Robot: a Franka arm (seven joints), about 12 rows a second.
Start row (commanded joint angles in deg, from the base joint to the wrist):
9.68 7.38 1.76 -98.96 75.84 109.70 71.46
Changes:
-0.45 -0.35 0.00 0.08 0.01 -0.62 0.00
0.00 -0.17 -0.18 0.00 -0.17 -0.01 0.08
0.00 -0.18 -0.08 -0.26 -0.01 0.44 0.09
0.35 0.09 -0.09 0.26 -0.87 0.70 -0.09
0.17 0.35 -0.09 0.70 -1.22 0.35 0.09
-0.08 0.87 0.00 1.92 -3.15 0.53 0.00
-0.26 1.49 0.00 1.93 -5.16 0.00 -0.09
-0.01 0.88 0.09 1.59 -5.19 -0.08 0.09
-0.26 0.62 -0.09 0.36 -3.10 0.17 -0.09
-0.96 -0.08 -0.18 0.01 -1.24 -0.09 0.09
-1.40 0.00 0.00 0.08 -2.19 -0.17 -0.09
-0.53 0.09 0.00 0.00 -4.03 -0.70 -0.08
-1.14 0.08 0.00 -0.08 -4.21 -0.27 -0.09
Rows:
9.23 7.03 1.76 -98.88 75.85 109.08 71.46
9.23 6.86 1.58 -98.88 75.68 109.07 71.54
9.23 6.68 1.50 -99.14 75.67 109.51 71.63
9.58 6.77 1.41 -98.88 74.80 110.21 71.54
9.75 7.12 1.32 -98.18 73.58 110.56 71.63
9.67 7.99 1.32 -96.26 70.43 111.09 71.63
9.41 9.48 1.32 -94.33 65.27 111.09 71.54
9.40 10.36 1.41 -92.74 60.08 111.01 71.63
9.14 10.98 1.32 -92.38 56.98 111.18 71.54
8.18 10.90 1.14 -92.37 55.74 111.09 71.63
6.78 10.90 1.14 -92.29 53.55 110.92 71.54
6.25 10.99 1.14 -92.29 49.52 110.22 71.46
5.11 11.07 1.14 -92.37 45.31 109.95 71.37

